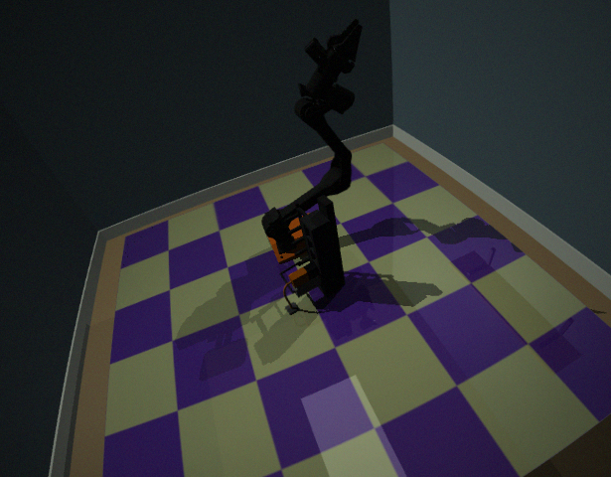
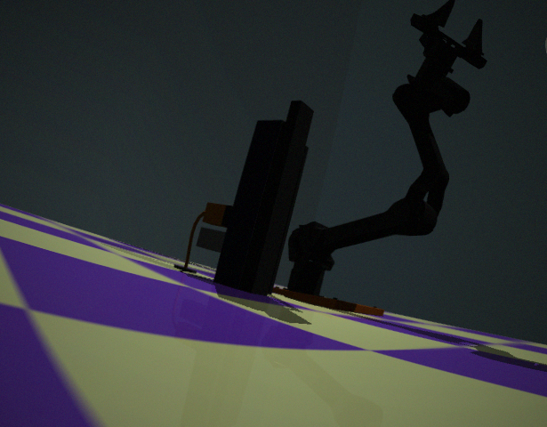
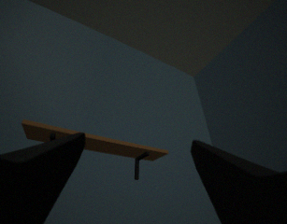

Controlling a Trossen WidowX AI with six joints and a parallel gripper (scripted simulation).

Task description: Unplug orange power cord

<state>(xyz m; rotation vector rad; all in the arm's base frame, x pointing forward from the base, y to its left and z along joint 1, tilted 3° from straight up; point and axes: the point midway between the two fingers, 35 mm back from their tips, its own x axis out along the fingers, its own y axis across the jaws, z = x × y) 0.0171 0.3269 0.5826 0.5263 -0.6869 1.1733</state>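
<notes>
Right now the orange plug is 22 cm ahead of my gripper tip, 29 cm to the right of it and 52 cm below it.
</notes>
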